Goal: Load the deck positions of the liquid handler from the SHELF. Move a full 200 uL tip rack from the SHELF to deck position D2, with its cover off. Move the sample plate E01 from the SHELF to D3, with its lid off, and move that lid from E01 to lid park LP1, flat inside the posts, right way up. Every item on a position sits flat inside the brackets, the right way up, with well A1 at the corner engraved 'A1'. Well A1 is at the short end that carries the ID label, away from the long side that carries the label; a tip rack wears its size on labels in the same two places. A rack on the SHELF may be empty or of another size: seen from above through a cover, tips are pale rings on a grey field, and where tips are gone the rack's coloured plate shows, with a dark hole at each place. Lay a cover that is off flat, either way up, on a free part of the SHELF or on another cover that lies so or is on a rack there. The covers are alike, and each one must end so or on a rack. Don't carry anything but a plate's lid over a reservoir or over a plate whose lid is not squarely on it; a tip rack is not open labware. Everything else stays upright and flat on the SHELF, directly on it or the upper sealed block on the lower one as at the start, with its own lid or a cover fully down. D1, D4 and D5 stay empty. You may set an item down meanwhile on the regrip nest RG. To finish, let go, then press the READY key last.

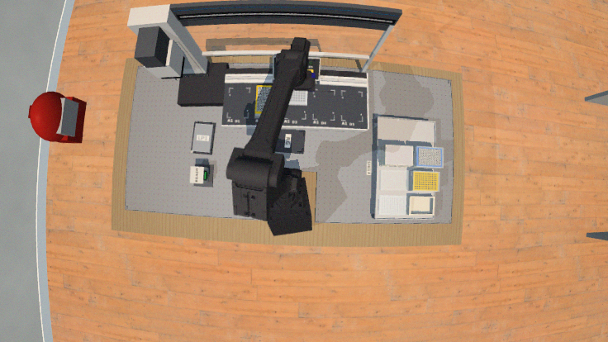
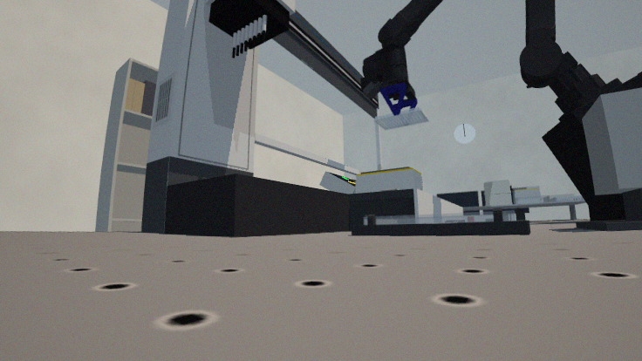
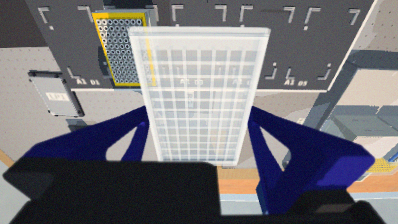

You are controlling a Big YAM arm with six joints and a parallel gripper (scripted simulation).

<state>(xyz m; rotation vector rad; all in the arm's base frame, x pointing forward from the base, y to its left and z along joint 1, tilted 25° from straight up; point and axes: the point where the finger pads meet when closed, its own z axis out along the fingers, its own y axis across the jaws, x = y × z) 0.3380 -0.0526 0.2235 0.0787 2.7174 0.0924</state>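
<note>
The yellow tip rack lies 120 mm to the left of my hand and 190 mm below it. From my hand the other things lie so: regrip nest RG 160 mm behind, 30 mm to the left, 290 mm below; white sealed block 240 mm behind, 430 mm to the right, 170 mm below; sample plate 10 mm below.
</note>
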